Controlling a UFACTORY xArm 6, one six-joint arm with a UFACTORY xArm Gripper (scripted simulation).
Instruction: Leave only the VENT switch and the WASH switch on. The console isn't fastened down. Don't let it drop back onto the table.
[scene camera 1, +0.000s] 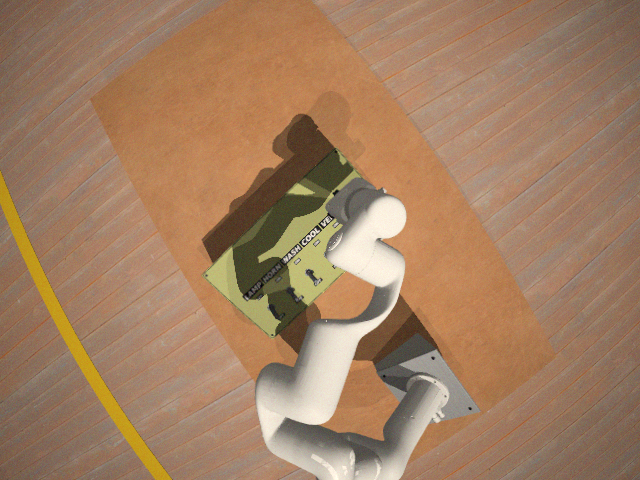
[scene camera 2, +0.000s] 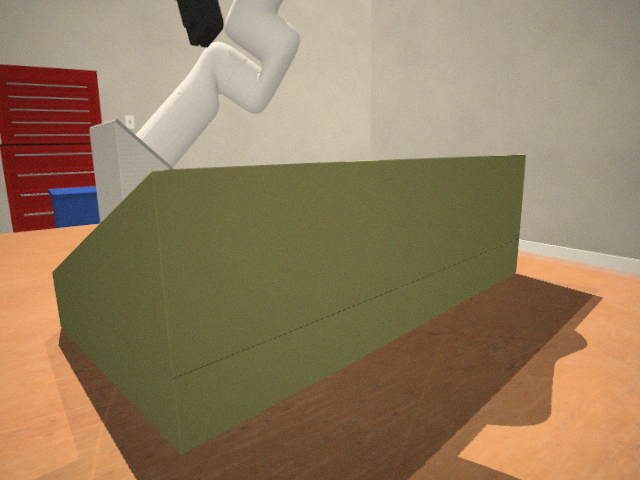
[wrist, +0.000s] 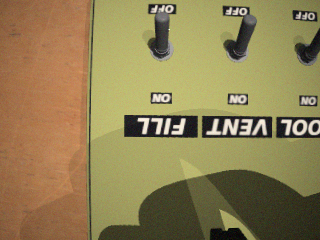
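Labels:
The scene has an olive console, which appears in the wrist view (198, 135) as well as in scene camera 1 (273, 256) and scene camera 2 (208, 295).

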